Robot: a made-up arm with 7 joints. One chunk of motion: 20 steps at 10 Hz.
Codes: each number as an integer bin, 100 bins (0 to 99) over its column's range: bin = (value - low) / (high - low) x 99, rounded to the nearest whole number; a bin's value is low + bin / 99 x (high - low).
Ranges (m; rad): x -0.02..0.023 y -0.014..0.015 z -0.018..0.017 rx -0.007..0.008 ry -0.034..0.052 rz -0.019..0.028
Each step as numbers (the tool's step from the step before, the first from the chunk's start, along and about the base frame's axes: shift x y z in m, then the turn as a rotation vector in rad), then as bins.
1 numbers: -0.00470 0.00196 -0.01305 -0.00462 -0.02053 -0.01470
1 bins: 35 54 14 16 16 9
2 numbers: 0.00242 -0.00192 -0.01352 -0.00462 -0.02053 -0.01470
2 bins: 52 41 13 16 16 9
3 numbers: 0.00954 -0.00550 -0.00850 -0.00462 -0.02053 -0.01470
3 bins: 68 29 27 16 16 9
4 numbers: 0.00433 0.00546 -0.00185 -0.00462 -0.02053 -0.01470
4 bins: 56 66 46 16 16 9
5 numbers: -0.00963 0.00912 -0.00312 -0.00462 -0.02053 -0.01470
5 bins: 24 79 42 16 16 9
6 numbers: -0.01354 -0.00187 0.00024 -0.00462 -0.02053 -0.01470
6 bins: 15 41 52 16 16 9
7 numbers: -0.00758 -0.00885 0.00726 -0.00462 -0.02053 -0.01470
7 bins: 29 18 71 16 16 9
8 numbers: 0.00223 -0.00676 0.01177 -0.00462 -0.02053 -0.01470
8 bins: 51 25 84 16 16 9
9 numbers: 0.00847 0.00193 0.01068 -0.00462 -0.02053 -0.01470
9 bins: 66 54 81 16 16 9
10 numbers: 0.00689 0.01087 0.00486 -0.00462 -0.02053 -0.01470
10 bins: 62 85 65 16 16 9
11 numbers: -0.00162 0.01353 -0.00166 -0.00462 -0.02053 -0.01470
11 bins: 42 94 46 16 16 9
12 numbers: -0.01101 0.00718 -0.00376 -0.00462 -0.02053 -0.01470
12 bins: 21 72 40 16 16 9
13 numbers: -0.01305 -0.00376 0.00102 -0.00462 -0.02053 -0.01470
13 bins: 16 35 54 16 16 9
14 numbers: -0.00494 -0.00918 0.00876 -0.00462 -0.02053 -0.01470
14 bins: 35 16 76 16 16 9
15 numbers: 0.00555 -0.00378 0.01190 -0.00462 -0.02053 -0.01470
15 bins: 59 35 85 16 16 9
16 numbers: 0.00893 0.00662 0.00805 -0.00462 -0.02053 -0.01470
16 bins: 67 70 74 16 16 9
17 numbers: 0.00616 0.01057 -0.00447 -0.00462 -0.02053 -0.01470
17 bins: 60 84 38 16 16 9
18 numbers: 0.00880 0.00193 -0.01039 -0.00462 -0.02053 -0.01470
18 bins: 66 54 22 16 16 9
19 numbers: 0.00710 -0.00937 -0.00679 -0.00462 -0.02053 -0.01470
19 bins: 62 16 32 16 16 9
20 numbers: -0.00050 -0.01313 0.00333 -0.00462 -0.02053 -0.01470
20 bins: 45 3 60 16 16 9
